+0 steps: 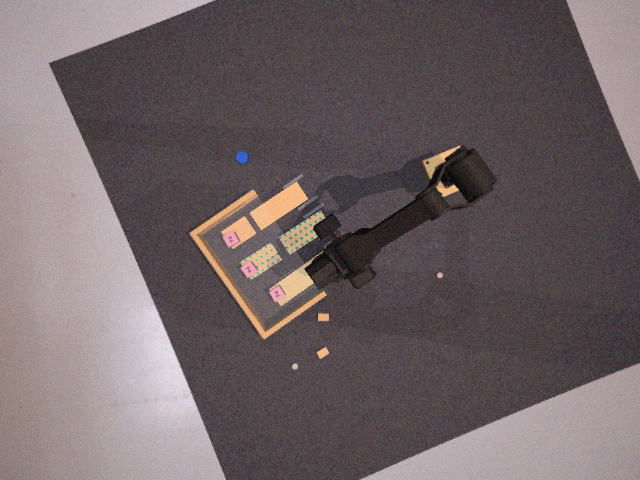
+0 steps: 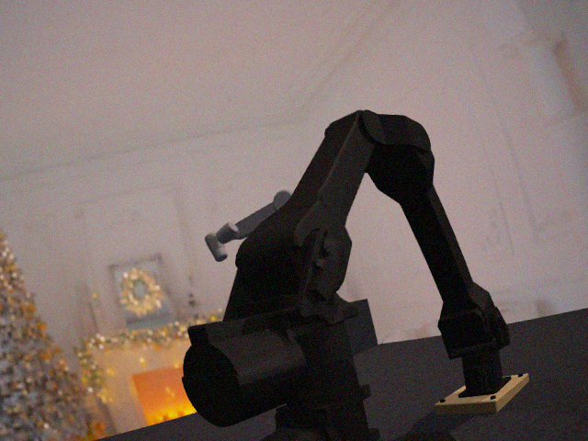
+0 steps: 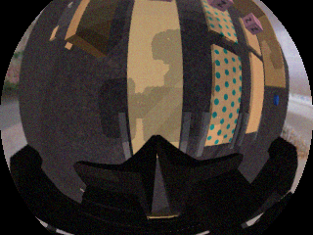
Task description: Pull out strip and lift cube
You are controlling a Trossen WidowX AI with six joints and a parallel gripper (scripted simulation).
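Right now my gripper tip is 9 cm short of the pale strip and 1 cm to the right of it. Round my gripper tip: blue disc: 11 cm ahead, 34 cm to the right.
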